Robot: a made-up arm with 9 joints. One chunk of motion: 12 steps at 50 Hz.
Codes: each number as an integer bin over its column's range. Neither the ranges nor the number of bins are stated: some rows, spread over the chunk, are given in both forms.
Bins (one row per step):
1: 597 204 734 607 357 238 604 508 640
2: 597 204 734 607 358 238 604 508 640
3: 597 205 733 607 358 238 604 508 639
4: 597 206 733 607 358 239 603 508 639
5: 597 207 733 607 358 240 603 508 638
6: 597 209 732 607 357 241 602 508 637
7: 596 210 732 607 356 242 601 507 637
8: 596 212 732 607 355 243 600 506 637
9: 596 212 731 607 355 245 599 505 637
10: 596 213 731 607 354 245 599 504 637
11: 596 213 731 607 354 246 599 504 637
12: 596 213 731 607 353 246 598 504 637
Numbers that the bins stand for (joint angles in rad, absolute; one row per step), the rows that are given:
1: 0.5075 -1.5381 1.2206 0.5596 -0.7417 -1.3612 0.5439 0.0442 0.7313
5: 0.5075 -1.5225 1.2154 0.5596 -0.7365 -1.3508 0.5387 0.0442 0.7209
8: 0.5023 -1.4965 1.2102 0.5596 -0.7522 -1.3351 0.5231 0.0338 0.7157
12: 0.5023 -1.4913 1.2050 0.5596 -0.7626 -1.3195 0.5127 0.0234 0.7157
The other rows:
2: 0.5075 -1.5381 1.2206 0.5596 -0.7365 -1.3612 0.5439 0.0442 0.7313
3: 0.5075 -1.5329 1.2154 0.5596 -0.7365 -1.3612 0.5439 0.0442 0.7261
4: 0.5075 -1.5277 1.2154 0.5596 -0.7365 -1.3560 0.5387 0.0442 0.7261
6: 0.5075 -1.5121 1.2102 0.5596 -0.7417 -1.3455 0.5335 0.0442 0.7157
7: 0.5023 -1.5069 1.2102 0.5596 -0.7469 -1.3403 0.5283 0.0390 0.7157
9: 0.5023 -1.4965 1.2050 0.5596 -0.7522 -1.3247 0.5179 0.0286 0.7157
10: 0.5023 -1.4913 1.2050 0.5596 -0.7574 -1.3247 0.5179 0.0234 0.7157
11: 0.5023 -1.4913 1.2050 0.5596 -0.7574 -1.3195 0.5179 0.0234 0.7157

